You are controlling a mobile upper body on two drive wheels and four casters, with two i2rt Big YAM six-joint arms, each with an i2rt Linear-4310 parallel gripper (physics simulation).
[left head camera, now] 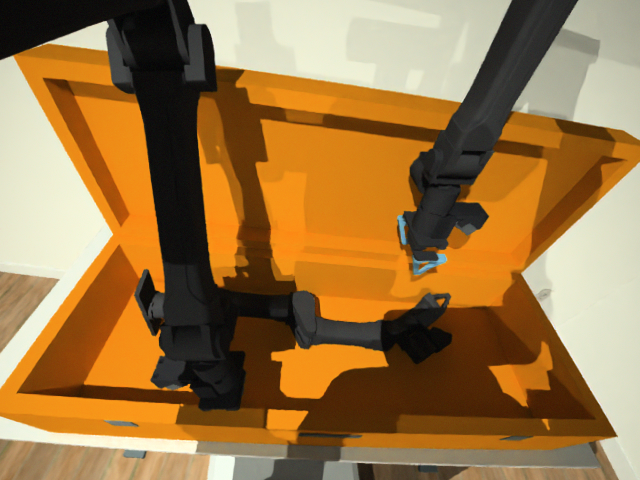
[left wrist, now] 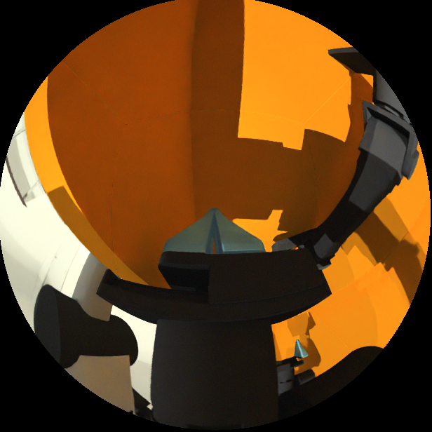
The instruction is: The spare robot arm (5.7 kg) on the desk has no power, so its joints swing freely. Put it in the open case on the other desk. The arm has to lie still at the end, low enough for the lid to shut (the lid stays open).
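Places are measured from the left arm's base along level axes (x left, y down, z back), in metres.
Pixels of known places: left gripper, fingertip midpoint: (left head camera: 234,395); right gripper, fingertip midpoint: (left head camera: 410,258).
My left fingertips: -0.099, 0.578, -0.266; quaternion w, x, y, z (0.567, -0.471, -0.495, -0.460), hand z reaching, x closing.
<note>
Behind a point stands the place of what it marks, as x, y, z.
The dark grey spare arm (left head camera: 347,332) (left wrist: 382,145) lies lengthwise inside the open orange case (left head camera: 93,407) @(0.129, 0.500, -0.242) (left wrist: 120,165). Its square base plate (left head camera: 146,302) @(0.113, 0.520, -0.460) stands on edge near the left end, and its far end (left head camera: 424,341) @(-0.583, 0.600, -0.369) lies toward the right, with a fingertip part angled up. My left gripper (left wrist: 213,213) is shut and empty, over the case's front left part beside the spare arm; its fingers are hidden in the head view. My right gripper (left head camera: 409,255) @(-0.489, 0.375, -0.475) is open and empty, above and behind the spare arm's far end, apart from it.
The case's lid (left head camera: 351,155) @(-0.344, 0.216, -0.639) stands open, leaning back toward the pale wall. My left forearm (left head camera: 178,180) @(-0.062, 0.127, -0.389) crosses over the lid and hides part of the spare arm near its base. The pale desk (left head camera: 392,454) @(-0.455, 0.690, -0.143) shows along the case's front. Wooden floor (left head camera: 23,304) @(1.172, 1.410, -0.994) lies beyond.
</note>
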